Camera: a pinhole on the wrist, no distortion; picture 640 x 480 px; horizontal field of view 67.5 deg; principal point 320.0 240.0 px. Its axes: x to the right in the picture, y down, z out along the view. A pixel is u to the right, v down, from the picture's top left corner.
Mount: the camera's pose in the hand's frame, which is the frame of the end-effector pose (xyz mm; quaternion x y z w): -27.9 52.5 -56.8 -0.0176 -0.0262 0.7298 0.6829
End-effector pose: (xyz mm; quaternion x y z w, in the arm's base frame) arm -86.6 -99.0 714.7 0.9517 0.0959 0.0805 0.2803
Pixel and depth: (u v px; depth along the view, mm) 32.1 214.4 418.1
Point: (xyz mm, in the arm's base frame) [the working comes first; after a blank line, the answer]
In the camera's frame: -251.3 -22.3 418.1

-54.2 -121.3 303.8
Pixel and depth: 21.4 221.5 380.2
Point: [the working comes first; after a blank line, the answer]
In the camera's frame: -237.1 -14.7 380.2

-66.2 -114.8 342.6
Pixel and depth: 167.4 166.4 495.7
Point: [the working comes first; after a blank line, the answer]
In the camera's frame: -157.9 -76.2 495.7

17.1 -232.8 292.6
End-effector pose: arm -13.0 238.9 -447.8 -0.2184 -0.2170 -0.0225 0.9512
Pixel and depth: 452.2 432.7 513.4
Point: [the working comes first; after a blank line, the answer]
In the camera's frame: 141.7 206.6 513.4

-416.7 569.8 -274.1
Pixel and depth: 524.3 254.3 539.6
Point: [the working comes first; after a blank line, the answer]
In the camera's frame: 230.2 16.1 539.6

-253.7 686.6 -206.3
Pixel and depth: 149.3 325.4 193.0
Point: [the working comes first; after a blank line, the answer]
In the camera's frame: -68.8 34.4 193.0

-132.3 272.7 -360.8
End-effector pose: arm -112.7 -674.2 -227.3 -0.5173 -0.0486 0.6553 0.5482
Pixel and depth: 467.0 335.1 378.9
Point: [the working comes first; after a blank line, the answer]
In the camera's frame: 116.3 75.2 378.9

-469.1 -679.4 -97.3
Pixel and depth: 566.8 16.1 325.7
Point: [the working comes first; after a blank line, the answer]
In the camera's frame: 167.8 -152.3 325.7

-455.0 -551.2 -298.8
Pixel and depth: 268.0 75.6 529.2
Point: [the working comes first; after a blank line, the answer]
In the camera's frame: -57.5 -181.7 529.2

-448.1 -335.7 -83.0
